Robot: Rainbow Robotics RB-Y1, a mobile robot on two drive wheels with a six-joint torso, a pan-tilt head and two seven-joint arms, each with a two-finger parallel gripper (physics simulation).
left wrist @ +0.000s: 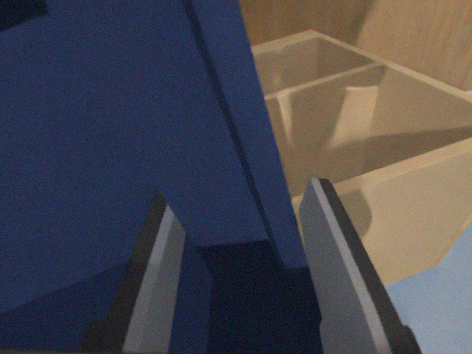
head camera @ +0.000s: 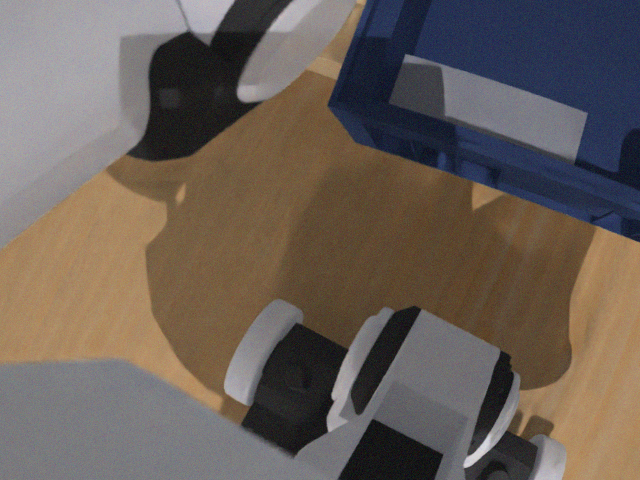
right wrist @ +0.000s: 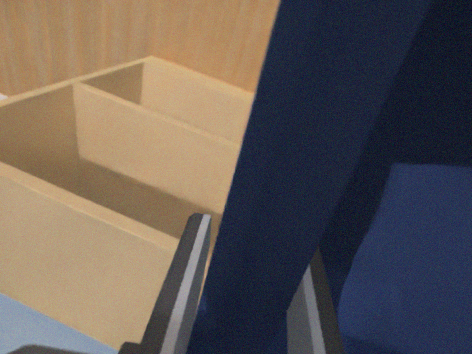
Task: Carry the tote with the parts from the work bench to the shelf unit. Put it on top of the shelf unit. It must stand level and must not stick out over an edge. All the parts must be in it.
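Places are measured from the robot's base along level axes (x ahead, y left, z up), in metres.
Where they show: left gripper, between the fingertips: point(left wrist: 246, 191); right gripper, between the fingertips: point(right wrist: 250, 234).
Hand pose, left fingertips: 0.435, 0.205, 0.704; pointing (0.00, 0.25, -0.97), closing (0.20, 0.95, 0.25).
Things, the pixels of their top centre, and the offset from my left fingertips, as dx, dy, dz. "*": a spot on its surface instead. Level surfaces: height alone.
- blue tote, a spot on its surface: point(left wrist: 260, 150) * -0.047, -0.002, +0.036
- light grey rectangular piece, centre of its top: point(head camera: 489, 107) -0.113, -0.132, -0.057
- wood-grain surface, height of its surface: dz -0.703
The blue tote point(head camera: 542, 175) point(left wrist: 260, 150) point(right wrist: 280, 150) shows in part at the upper right of the head view. A light grey rectangular piece point(head camera: 516, 111) shows in it; other parts cannot be made out. My left gripper point(left wrist: 246, 191) is shut on the tote's side wall. My right gripper point(right wrist: 250, 234) is shut on the opposite side wall. The light wooden shelf unit point(left wrist: 420, 220) point(right wrist: 75, 265), with open compartments, shows beyond the tote in both wrist views. Whether the tote touches it is hidden. The head view does not show the fingers.
My left arm point(head camera: 289, 62) fills the upper left of the head view. White, grey and black machine parts point(head camera: 439, 351) stand at the bottom, over a wood-grain surface point(head camera: 77, 289) with broad shadows. A grey surface point(head camera: 77, 423) lies at the lower left. The work bench cannot be identified.
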